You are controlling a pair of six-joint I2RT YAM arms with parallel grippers.
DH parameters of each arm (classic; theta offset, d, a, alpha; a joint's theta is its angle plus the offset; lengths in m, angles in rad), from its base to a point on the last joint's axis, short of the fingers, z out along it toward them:
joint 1: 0 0.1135 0.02 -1.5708
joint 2: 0 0 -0.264 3.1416
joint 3: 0.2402 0 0.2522 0
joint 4: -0.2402 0 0.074 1.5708
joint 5: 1.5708 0 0 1.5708
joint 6: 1.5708 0.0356 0 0
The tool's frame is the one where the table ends.
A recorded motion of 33 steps. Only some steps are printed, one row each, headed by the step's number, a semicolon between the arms.
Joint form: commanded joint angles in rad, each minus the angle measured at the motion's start. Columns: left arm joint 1, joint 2, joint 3, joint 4, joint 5, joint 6; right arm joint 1, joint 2, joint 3, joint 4, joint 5, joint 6.
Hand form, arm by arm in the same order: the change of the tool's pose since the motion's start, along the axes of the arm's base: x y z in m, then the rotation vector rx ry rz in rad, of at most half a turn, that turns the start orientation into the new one. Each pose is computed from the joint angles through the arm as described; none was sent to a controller.
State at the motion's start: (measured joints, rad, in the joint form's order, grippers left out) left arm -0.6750 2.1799 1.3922 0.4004 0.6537 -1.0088; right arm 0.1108 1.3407 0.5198 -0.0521 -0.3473 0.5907
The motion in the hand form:
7: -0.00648 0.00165 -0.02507 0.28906 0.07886 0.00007; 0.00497 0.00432 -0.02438 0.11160 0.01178 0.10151
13: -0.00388 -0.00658 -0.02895 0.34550 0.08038 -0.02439; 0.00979 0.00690 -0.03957 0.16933 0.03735 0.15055
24: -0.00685 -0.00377 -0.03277 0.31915 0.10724 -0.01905; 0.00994 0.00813 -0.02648 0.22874 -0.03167 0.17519
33: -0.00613 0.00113 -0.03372 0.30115 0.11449 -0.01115; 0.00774 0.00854 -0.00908 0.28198 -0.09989 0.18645
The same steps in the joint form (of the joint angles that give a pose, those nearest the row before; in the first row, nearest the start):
7: -0.0122 0.0252 0.0696 -0.3859 -0.1030 0.1718; -0.0052 0.1203 -0.0363 0.1525 -0.1545 -0.0109
13: -0.0229 0.0633 0.1399 -0.4811 -0.1190 0.2174; -0.0065 0.2116 -0.0371 0.2234 -0.2328 -0.0140
24: -0.0212 0.0555 0.1028 -0.4356 -0.1000 0.1799; -0.0082 0.1623 -0.0474 0.2727 -0.2893 0.0142
33: -0.0116 0.0474 0.0788 -0.4053 -0.0882 0.1651; -0.0103 0.0882 -0.0569 0.3032 -0.3303 0.0559

